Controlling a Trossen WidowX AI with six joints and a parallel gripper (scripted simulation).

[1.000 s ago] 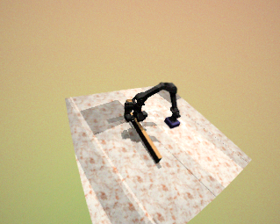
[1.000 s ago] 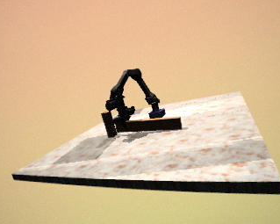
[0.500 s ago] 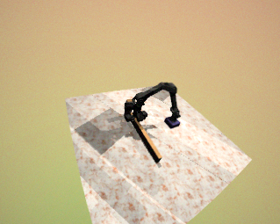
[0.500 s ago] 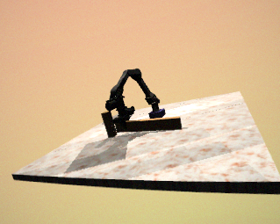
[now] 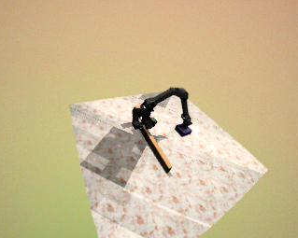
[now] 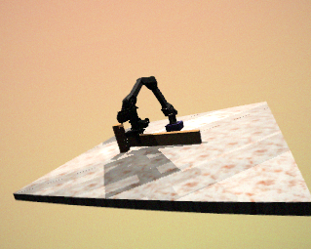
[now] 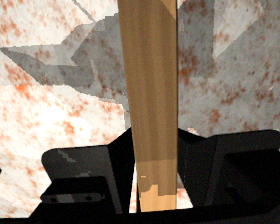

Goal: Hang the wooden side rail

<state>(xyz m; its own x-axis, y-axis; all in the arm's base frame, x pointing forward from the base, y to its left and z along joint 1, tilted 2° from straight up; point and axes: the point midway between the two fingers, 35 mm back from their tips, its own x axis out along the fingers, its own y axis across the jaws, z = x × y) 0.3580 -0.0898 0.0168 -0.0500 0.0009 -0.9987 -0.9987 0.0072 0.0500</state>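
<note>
The headboard post is 130 mm to the right of my gripper tip and 40 mm above it.
</note>
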